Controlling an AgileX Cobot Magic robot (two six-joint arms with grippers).
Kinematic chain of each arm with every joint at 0, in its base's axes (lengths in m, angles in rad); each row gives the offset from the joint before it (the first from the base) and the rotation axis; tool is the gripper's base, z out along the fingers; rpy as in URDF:
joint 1: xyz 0 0 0.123 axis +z
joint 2: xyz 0 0 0 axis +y
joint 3: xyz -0.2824 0 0.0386 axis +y
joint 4: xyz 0.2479 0 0.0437 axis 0.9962 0 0.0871
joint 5: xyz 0 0 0 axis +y
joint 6: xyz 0.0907 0 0.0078 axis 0.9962 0 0.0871
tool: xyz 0 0 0 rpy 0 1.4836 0
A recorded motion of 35 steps. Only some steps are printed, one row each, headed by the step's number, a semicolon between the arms.
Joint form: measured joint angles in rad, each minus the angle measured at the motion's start. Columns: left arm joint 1, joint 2, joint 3, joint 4, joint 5, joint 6; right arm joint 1, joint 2, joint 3, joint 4, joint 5, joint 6.
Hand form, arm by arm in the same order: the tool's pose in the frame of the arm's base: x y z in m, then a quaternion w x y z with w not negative. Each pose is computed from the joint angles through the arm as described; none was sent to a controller.
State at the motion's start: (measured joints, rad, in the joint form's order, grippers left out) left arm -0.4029 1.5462 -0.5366 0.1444 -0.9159 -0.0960; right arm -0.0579 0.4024 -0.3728 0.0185 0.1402 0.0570
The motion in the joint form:
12: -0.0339 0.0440 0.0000 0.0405 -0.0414 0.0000; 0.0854 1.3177 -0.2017 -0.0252 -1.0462 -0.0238
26: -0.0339 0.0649 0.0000 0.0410 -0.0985 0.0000; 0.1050 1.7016 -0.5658 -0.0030 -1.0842 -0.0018
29: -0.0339 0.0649 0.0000 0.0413 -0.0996 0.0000; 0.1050 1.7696 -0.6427 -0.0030 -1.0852 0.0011
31: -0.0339 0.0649 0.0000 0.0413 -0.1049 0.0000; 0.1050 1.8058 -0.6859 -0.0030 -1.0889 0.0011
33: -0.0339 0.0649 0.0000 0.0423 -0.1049 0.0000; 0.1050 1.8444 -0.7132 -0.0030 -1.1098 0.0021
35: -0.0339 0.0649 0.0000 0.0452 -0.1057 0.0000; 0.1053 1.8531 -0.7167 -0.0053 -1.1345 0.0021
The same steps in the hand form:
12: 0.2612 -0.1370 0.2091 0.67189 0.20951 0.68163 -0.20015; 0.3121 0.0091 0.1748 0.65090 -0.00112 0.75889 0.02042
26: 0.2625 -0.1383 0.2080 0.68316 0.20688 0.66908 -0.20694; 0.4045 0.0179 0.1237 0.65731 0.01060 0.75287 0.03191
29: 0.2625 -0.1383 0.2081 0.68350 0.20695 0.66866 -0.20712; 0.4213 0.0187 0.1133 0.66098 0.01168 0.74959 0.03309
31: 0.2624 -0.1383 0.2086 0.68521 0.20657 0.66680 -0.20783; 0.4303 0.0191 0.1082 0.66497 0.01167 0.74603 0.03332
33: 0.2624 -0.1384 0.2086 0.68515 0.20705 0.66668 -0.20793; 0.4358 0.0194 0.0996 0.66853 0.01199 0.74282 0.03372
35: 0.2622 -0.1386 0.2087 0.68523 0.20836 0.66607 -0.20831; 0.4366 0.0197 0.0989 0.67572 0.01070 0.73628 0.03437

